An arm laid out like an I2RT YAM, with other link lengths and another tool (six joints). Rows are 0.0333 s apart.
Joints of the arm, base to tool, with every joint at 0 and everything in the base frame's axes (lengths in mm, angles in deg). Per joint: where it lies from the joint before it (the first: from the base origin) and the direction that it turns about. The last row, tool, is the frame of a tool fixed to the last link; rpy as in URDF.
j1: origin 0 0 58.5 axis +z
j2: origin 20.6 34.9 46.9 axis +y
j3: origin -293 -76.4 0 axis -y
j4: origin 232.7 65.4 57 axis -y
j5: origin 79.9 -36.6 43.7 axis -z
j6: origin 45.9 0 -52.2 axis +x
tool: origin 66 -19 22 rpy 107.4 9.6 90
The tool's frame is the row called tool.
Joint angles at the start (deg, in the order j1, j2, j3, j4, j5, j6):
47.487 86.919 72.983 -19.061 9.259 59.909
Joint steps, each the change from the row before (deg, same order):
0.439 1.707 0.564 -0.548 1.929 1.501
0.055 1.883 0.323 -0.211 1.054 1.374
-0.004 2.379 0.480 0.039 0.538 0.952
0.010 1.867 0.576 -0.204 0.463 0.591
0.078 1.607 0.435 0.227 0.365 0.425
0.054 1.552 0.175 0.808 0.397 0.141
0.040 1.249 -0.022 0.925 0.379 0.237
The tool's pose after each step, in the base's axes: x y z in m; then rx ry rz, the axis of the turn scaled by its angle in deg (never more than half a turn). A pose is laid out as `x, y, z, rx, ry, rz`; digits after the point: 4 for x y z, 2 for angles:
0.3117, 0.2523, 0.2760, -117.24, -110.06, -65.41
0.3158, 0.2549, 0.2651, -119.75, -108.90, -63.48
0.3212, 0.2595, 0.2523, -121.63, -108.34, -61.21
0.3251, 0.2629, 0.2429, -123.07, -108.12, -59.39
0.3286, 0.2667, 0.2352, -124.00, -107.96, -58.27
0.3325, 0.2706, 0.2274, -124.68, -108.02, -57.65
0.3357, 0.2736, 0.2206, -125.30, -107.85, -57.36

